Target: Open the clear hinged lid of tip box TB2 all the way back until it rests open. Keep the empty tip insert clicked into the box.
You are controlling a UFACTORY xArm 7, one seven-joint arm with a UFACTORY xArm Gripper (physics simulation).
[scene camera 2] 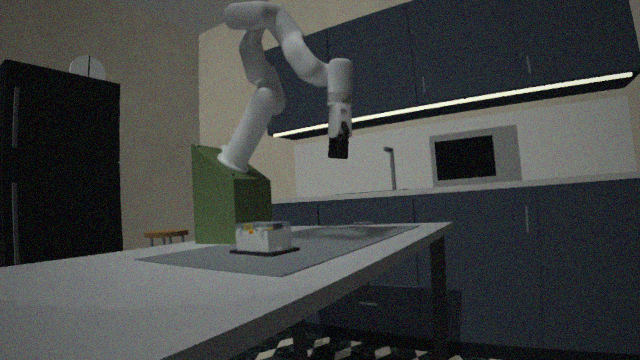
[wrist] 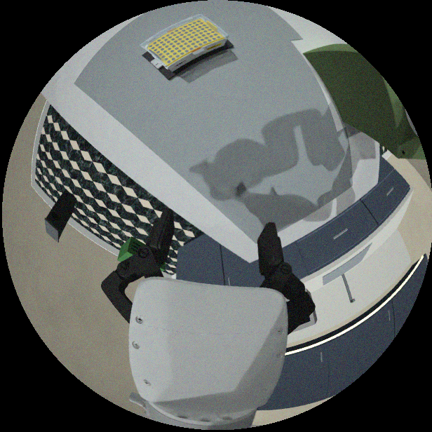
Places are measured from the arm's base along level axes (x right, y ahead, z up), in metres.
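Where they show: gripper, fingertip midpoint: (scene camera 2: 337, 158); arm's base, origin of the base link: (scene camera 2: 232, 164).
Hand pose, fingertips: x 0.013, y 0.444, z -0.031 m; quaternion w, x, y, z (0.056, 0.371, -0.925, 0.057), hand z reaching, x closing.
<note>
Things, the pixels of their top centre, and the offset from my fingertips. "pt": a spot on its surface instead. Level surfaces: height alone.
- tip box, middle of its top: (scene camera 2: 262, 222) dx +0.217, dy -0.122, dz -0.170 m
- dark base plate, surface spot: (scene camera 2: 241, 252) pt dx +0.265, dy -0.158, dz -0.242 m
- grey mat, its level: dz -0.248 m
- white table, its level: dz -0.250 m
The tip box (scene camera 2: 263, 240) (wrist: 192, 49) is white and stands on a dark base plate (scene camera 2: 241, 252) on the grey mat. Its clear lid (scene camera 2: 275, 224) looks shut over the top. In the wrist view a yellow insert (wrist: 187, 41) with a grid of holes shows through the lid and sits in the box. No label is readable, so I cannot tell the name TB2. My gripper (scene camera 2: 338, 157) (wrist: 218, 224) is open and empty. It hangs high above the table, off to the right of the box in the scene view and well apart from it.
The grey mat (scene camera 2: 200, 259) (wrist: 150, 115) lies on the white table (scene camera 2: 100, 285) (wrist: 120, 145). The green arm pedestal (scene camera 2: 213, 200) (wrist: 350, 80) stands behind the box in the scene view. Dark blue kitchen cabinets (scene camera 2: 485, 260) (wrist: 320, 240) stand beyond the table's end.
</note>
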